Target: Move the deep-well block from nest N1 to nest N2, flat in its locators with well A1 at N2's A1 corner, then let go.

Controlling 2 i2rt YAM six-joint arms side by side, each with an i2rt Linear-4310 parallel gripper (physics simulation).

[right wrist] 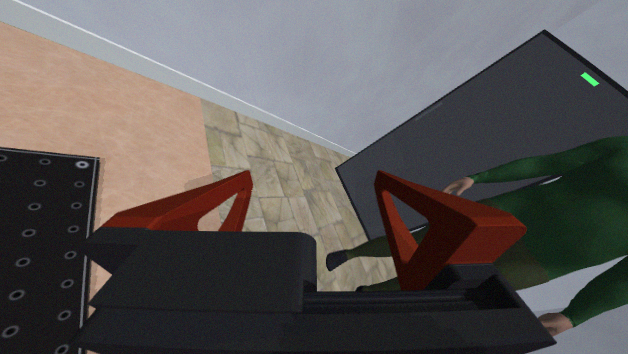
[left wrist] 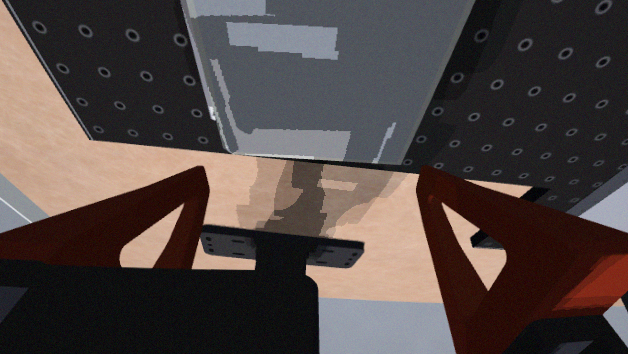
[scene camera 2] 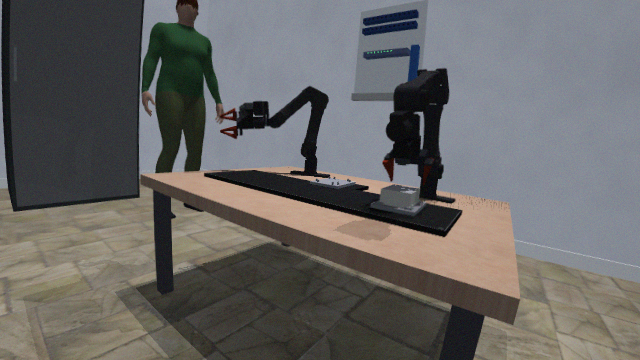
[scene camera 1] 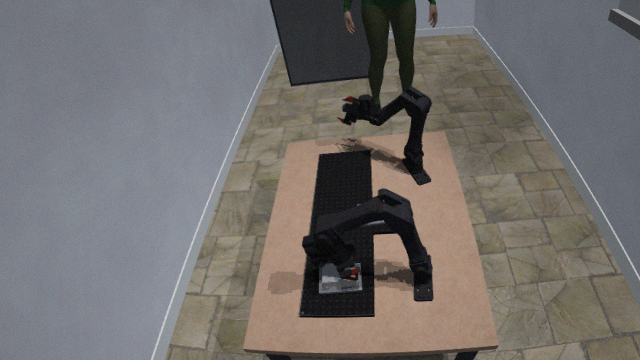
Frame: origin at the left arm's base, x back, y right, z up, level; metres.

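Where they show: left gripper, fingertip midpoint: (left wrist: 312,177) (scene camera 2: 407,182) (scene camera 1: 354,268); right gripper, fingertip midpoint: (right wrist: 313,177) (scene camera 2: 220,123) (scene camera 1: 340,108); left arm's base at its link origin: (left wrist: 282,245) (scene camera 2: 427,197) (scene camera 1: 422,277); right arm's base at its link origin: (scene camera 2: 310,175) (scene camera 1: 416,170).
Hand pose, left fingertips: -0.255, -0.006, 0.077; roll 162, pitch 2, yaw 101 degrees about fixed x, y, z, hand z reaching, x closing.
Things, the pixels of their top centre, and the offset from my left fingertips, as dx, dy, dz. "pt": a spot on its surface instead. Level surfaces: height alone.
- deep-well block at its top centre: (left wrist: 326,27) (scene camera 2: 401,188) (scene camera 1: 338,271) -0.061, -0.008, -0.011
- grey nest at a spot on its surface: (scene camera 2: 384,208) pt -0.145, +0.001, -0.059
- black perforated board at its surface level: dz -0.064
The deep-well block (scene camera 1: 332,284) (scene camera 2: 399,197) (left wrist: 310,95), pale grey with a clear glossy top, sits upright on the grey nest (scene camera 2: 384,208) near the board's near end. The other nest (scene camera 2: 334,183) (scene camera 1: 376,223), a pale plate with several small pins, bears no block; my left arm partly hides it in scene camera 1. Nest labels and well A1 cannot be read. My left gripper (scene camera 2: 408,181) (left wrist: 312,177) is open and empty, pointing down just above the block, its fingertips apart from it. My right gripper (scene camera 1: 343,109) (scene camera 2: 222,123) (right wrist: 313,177) is open and empty, raised high beyond the table's far end.
A black perforated board (scene camera 1: 345,170) (scene camera 2: 270,181) (left wrist: 115,90) (right wrist: 50,220) lies along the wooden table (scene camera 1: 425,330) (scene camera 2: 300,237). A person in green (scene camera 1: 389,45) (scene camera 2: 185,65) (right wrist: 575,200) stands past the table's far end, near a dark cabinet (scene camera 1: 325,45) (scene camera 2: 75,100) (right wrist: 480,110).
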